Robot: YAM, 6 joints.
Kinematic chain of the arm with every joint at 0, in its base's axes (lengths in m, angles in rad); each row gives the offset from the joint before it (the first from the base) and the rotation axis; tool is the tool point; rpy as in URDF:
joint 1: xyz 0 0 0.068 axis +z
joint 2: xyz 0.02 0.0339 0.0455 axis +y
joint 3: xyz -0.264 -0.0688 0 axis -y
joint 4: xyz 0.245 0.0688 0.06 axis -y
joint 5: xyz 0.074 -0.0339 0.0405 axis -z
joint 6: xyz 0.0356 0 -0.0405 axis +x
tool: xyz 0 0 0 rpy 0 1.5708 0
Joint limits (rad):
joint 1: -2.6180..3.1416
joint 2: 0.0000..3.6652
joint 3: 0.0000..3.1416
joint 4: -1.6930..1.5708
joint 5: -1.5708..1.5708
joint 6: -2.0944..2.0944
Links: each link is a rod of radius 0.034 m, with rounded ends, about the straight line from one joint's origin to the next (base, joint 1, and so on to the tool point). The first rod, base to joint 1, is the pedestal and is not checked.
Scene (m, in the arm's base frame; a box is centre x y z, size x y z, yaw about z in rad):
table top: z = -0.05
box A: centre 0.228 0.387 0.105 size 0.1 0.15 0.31 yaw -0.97
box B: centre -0.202 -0.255 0 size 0.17 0.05 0.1 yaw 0.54
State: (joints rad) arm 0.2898 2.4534 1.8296 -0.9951 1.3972 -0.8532
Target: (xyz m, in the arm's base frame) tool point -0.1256 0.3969 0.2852
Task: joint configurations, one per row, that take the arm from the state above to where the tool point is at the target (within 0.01 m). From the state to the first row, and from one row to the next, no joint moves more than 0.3 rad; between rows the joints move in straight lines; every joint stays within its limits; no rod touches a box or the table.
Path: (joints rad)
1: 0.4705 2.2340 1.8923 -1.1215 1.4551 -0.8793
2: 0.6513 2.0146 1.9551 -1.2479 1.5129 -0.9054
3: 0.8320 1.7953 2.0178 -1.3742 1.5708 -0.9315
4: 1.1144 1.8572 1.9773 -1.3042 1.5282 -0.9119
5: 1.3968 1.9192 1.9368 -1.2342 1.4857 -0.8924
6: 1.6792 1.9812 1.8963 -1.1642 1.4431 -0.8728
7: 1.9617 2.0431 1.8557 -1.0942 1.4006 -0.8532

